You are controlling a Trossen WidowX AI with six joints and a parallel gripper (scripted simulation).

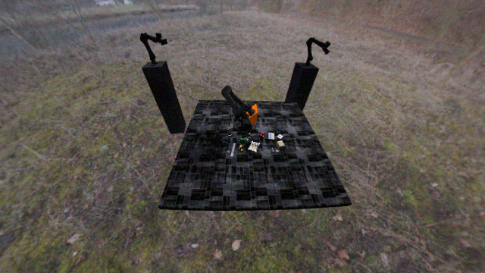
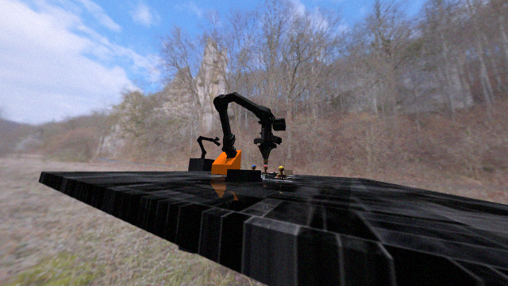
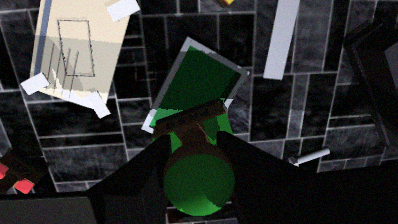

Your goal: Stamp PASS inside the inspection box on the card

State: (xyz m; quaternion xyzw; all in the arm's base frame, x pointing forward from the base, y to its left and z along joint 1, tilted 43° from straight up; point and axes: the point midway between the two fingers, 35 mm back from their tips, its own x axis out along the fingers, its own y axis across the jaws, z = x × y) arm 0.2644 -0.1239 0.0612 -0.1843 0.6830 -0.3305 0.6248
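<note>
Right now the green ink pad is 10 mm behind my gripper tip and 90 mm below it. Round my gripper tip: green stamp right at my gripper tip; then yellow stamp 90 mm ahead, 40 mm to the right, 80 mm below; then blue stamp 90 mm behind, 60 mm to the left, 70 mm below.
</note>
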